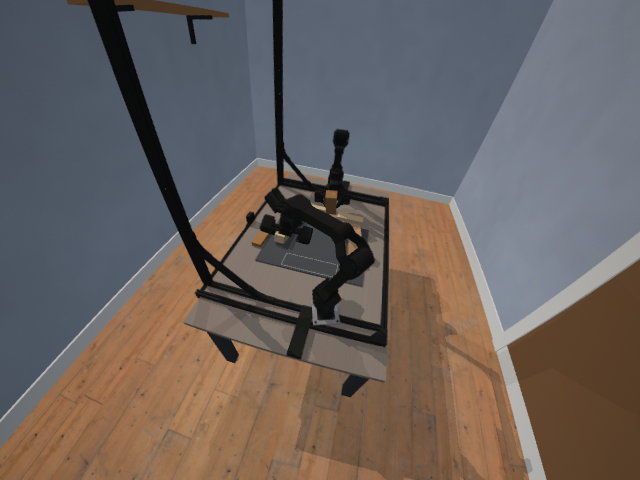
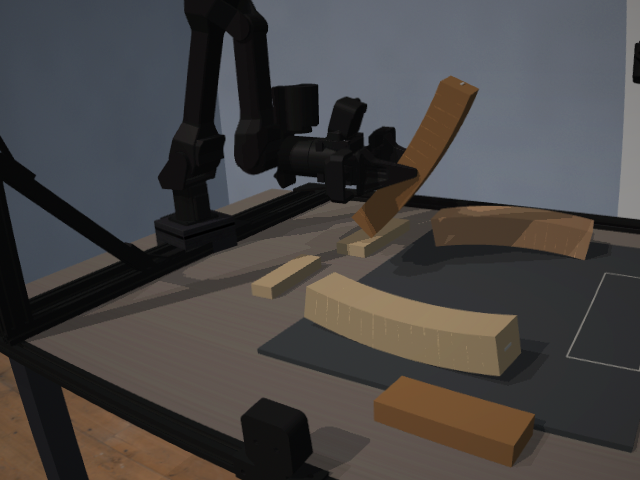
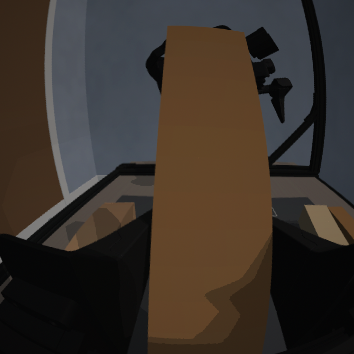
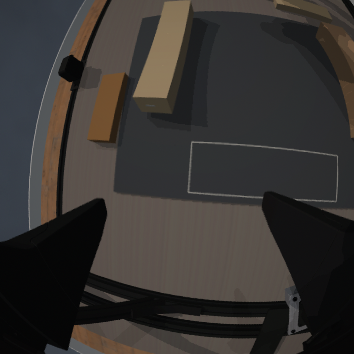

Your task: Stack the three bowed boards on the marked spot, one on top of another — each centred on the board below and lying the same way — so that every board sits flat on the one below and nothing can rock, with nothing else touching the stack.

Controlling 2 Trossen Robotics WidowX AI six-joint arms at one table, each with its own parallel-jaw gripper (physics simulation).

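Pixels of known places: left gripper, fingertip midpoint: (image 1: 331, 207) (image 2: 423, 167) (image 3: 205, 217); right gripper, fingertip midpoint: (image 1: 285, 237) (image 3: 265, 125) (image 4: 185, 203); left arm's base, link origin: (image 2: 193, 218); right arm's base, link origin: (image 1: 325, 311).
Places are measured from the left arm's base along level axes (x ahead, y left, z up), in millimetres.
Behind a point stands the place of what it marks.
My left gripper (image 1: 331, 198) @(y 132, x 381, z 102 mm) (image 2: 412, 168) @(y 132, x 381, z 102 mm) (image 3: 205, 217) @(y 132, x 381, z 102 mm) is shut on an orange-brown bowed board (image 2: 439, 124) @(y 114, x 421, z 163 mm) (image 3: 212, 125) @(y 129, x 381, z 152 mm), held tilted steeply in the air, one end up and the other low over a small cream strip. My right gripper (image 4: 185, 203) @(y 73, x 708, z 130 mm) (image 1: 286, 230) @(y 73, x 708, z 130 mm) is open and empty, above the table. A cream bowed board (image 2: 413, 310) @(y -41, x 500, z -4 mm) (image 4: 165, 55) @(y -36, x 523, z -4 mm) (image 3: 324, 222) @(y -37, x 557, z -1 mm) rests on the dark mat (image 4: 250, 60) @(y 94, x 469, z -46 mm). A light-brown bowed board (image 2: 480, 229) @(y 252, x 394, z -12 mm) (image 4: 345, 65) @(y 265, x 430, z 1 mm) (image 3: 107, 220) @(y 302, x 463, z 9 mm) stands at the mat's opposite side. The marked spot (image 2: 585, 315) @(y 136, x 618, z -45 mm) (image 4: 190, 167) @(y 45, x 679, z -46 mm) is a white outline with no board inside.
An orange rectangular block (image 2: 454, 413) @(y -134, x 620, z -30 mm) (image 4: 107, 107) @(y -120, x 620, z -30 mm) lies beside the mat near the cream board. Two small cream strips (image 2: 284, 276) @(y -16, x 256, z -35 mm) (image 2: 379, 237) @(y 183, x 251, z -34 mm) lie on the table near the left arm. A small black box (image 2: 276, 436) @(y -271, x 555, z -8 mm) (image 4: 70, 67) @(y -247, x 546, z -10 mm) is at the table's edge frame.
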